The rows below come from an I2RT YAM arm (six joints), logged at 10 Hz.
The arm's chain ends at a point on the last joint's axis. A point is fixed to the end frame.
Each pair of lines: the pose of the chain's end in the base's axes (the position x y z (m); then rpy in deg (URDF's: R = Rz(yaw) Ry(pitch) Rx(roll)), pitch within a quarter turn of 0, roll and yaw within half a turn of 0), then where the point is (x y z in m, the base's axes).
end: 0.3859 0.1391 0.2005 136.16 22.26 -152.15
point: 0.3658 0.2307 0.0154
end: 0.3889 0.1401 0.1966 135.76 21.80 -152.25
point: 0.3668 0.2320 0.0119
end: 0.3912 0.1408 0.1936 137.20 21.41 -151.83
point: 0.3702 0.2284 0.0067
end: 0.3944 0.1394 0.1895 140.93 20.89 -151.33
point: 0.3786 0.2163 -0.0026
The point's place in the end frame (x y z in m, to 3 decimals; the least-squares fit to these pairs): 0.047 -0.060 0.193
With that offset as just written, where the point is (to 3 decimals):
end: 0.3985 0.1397 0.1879 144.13 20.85 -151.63
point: 0.389 0.208 -0.008
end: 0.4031 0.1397 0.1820 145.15 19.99 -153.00
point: 0.395 0.204 -0.015
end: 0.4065 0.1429 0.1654 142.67 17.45 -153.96
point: 0.387 0.210 -0.030
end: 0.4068 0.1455 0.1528 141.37 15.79 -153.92
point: 0.380 0.214 -0.041
